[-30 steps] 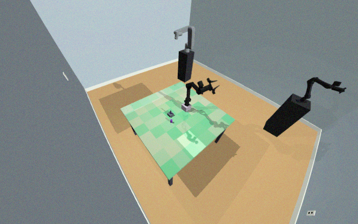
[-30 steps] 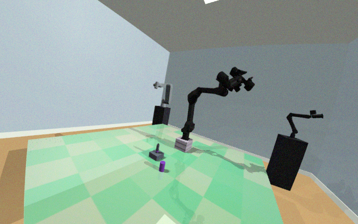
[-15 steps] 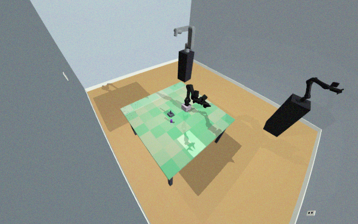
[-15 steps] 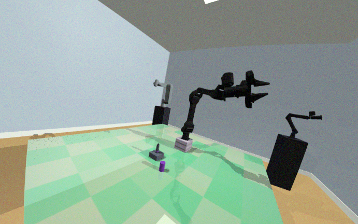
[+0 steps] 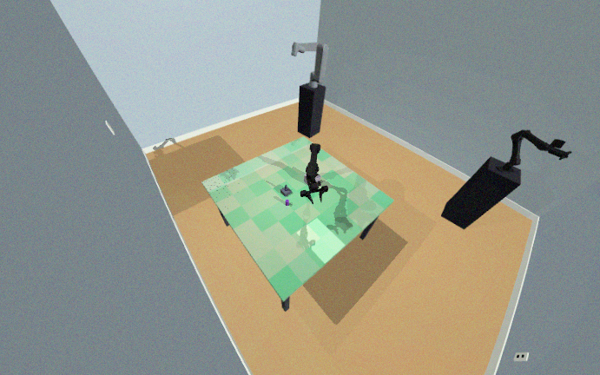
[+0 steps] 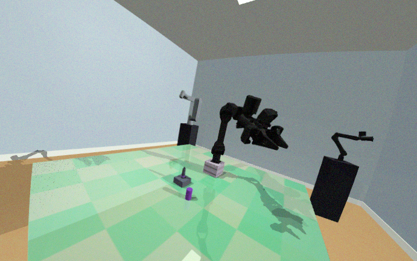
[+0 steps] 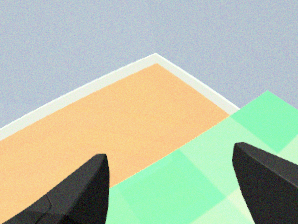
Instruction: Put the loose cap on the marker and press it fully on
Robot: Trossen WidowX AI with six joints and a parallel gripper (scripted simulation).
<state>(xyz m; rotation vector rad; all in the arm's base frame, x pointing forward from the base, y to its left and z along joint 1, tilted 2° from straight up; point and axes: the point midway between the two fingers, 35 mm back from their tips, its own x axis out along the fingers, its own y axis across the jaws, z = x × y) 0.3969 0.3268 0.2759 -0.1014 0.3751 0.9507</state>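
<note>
Right now my gripper tip is 33 cm above the purple cap, 32 cm to the left of it and 5 cm past it.
</note>
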